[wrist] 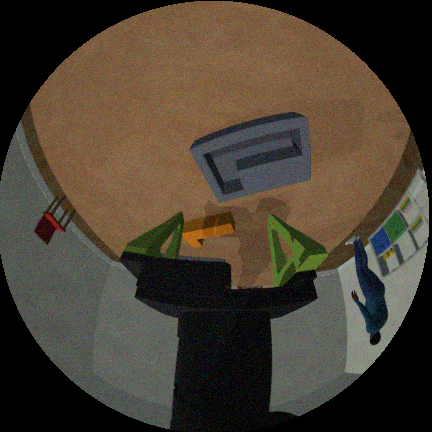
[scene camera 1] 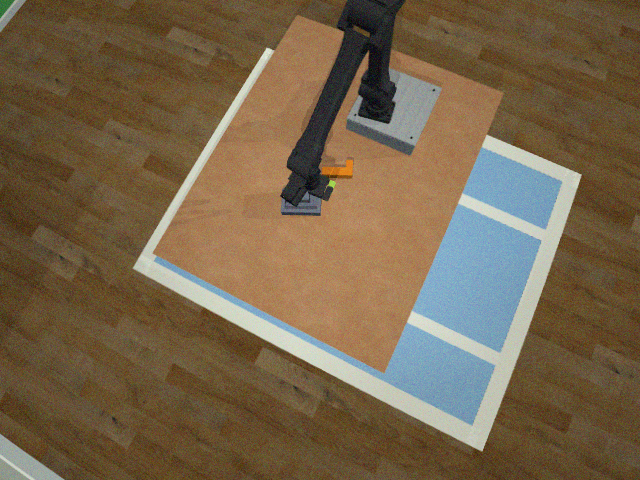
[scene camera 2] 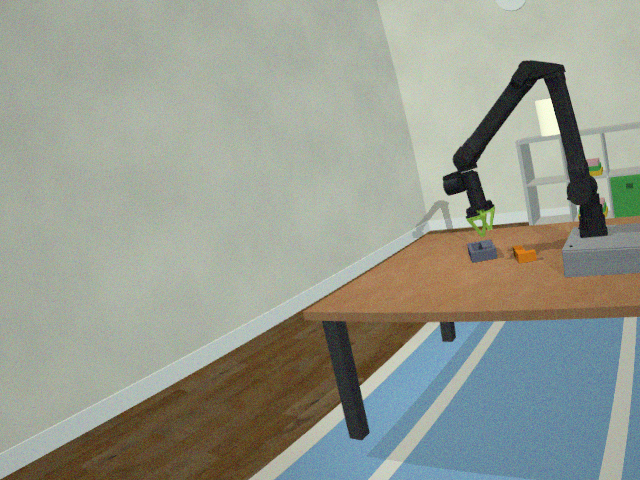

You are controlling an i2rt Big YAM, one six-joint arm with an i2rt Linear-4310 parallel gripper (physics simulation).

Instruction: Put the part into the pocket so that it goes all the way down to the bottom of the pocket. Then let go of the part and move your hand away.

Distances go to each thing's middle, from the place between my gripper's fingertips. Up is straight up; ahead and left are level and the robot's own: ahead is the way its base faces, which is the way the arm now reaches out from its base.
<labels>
My hand is 130 mm past the orange L-shaped part (wrist: 193, 231), 70 mm above it and 50 mm to the right of it.
</labels>
